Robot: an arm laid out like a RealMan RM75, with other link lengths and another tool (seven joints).
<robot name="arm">
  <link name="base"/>
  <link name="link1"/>
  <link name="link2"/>
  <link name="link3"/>
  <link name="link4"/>
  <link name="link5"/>
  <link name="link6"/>
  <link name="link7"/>
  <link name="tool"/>
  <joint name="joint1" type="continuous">
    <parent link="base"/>
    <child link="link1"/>
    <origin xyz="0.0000 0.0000 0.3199" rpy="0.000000 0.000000 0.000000"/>
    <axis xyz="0 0 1"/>
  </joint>
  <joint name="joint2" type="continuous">
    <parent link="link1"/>
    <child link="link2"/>
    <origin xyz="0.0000 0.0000 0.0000" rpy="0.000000 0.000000 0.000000"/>
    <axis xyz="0 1 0"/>
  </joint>
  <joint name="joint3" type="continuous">
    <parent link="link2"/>
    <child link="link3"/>
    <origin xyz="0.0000 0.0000 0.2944" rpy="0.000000 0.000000 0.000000"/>
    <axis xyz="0 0 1"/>
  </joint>
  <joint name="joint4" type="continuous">
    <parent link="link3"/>
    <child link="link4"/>
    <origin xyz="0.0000 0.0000 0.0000" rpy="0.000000 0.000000 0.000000"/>
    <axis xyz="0 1 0"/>
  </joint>
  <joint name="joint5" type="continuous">
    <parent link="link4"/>
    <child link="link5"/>
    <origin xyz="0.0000 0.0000 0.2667" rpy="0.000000 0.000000 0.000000"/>
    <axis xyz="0 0 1"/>
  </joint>
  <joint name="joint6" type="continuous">
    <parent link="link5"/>
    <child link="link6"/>
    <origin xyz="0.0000 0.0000 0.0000" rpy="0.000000 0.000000 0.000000"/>
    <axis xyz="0 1 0"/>
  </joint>
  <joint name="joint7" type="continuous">
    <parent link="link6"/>
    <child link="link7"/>
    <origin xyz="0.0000 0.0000 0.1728" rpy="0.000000 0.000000 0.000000"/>
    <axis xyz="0 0 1"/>
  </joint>
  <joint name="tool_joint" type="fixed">
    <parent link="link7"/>
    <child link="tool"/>
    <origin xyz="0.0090 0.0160 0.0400" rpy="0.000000 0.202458 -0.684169"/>
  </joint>
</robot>
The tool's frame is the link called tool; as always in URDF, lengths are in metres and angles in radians. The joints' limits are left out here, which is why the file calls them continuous.
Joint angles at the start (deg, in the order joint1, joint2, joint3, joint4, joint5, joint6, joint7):
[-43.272, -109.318, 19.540, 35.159, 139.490, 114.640, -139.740]
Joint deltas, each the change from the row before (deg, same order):
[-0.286, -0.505, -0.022, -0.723, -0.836, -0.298, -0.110]
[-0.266, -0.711, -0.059, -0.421, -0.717, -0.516, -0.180]
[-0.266, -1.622, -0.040, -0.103, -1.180, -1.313, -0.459]
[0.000, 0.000, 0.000, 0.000, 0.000, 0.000, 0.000]
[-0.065, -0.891, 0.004, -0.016, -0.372, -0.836, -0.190]
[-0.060, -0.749, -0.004, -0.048, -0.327, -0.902, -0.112]
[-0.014, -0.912, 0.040, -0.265, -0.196, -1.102, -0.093]
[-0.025, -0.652, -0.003, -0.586, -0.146, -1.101, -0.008]
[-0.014, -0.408, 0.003, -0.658, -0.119, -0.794, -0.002]
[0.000, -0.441, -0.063, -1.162, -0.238, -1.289, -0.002]
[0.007, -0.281, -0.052, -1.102, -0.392, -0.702, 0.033]
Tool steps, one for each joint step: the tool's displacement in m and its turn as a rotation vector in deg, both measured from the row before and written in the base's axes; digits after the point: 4 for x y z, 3 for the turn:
[0.0053, 0.0008, -0.0054, -0.193, -1.349, -0.035]
[0.0051, 0.0012, -0.0063, -0.019, -1.144, 0.094]
[0.0078, 0.0024, -0.0123, 0.327, -1.611, 0.499]
[0.0000, 0.0000, 0.0000, 0.000, 0.000, 0.000]
[0.0029, 0.0009, -0.0072, 0.142, -0.569, 0.397]
[0.0023, 0.0013, -0.0062, 0.277, -0.420, 0.393]
[0.0019, 0.0005, -0.0087, 0.053, -0.432, 0.587]
[0.0011, 0.0005, -0.0077, 0.020, -0.405, 0.632]
[0.0007, 0.0000, -0.0059, -0.122, -0.383, 0.529]
[0.0004, 0.0005, -0.0080, -0.058, -0.581, 0.944]
[0.0012, -0.0006, -0.0058, -0.245, -0.826, 0.634]

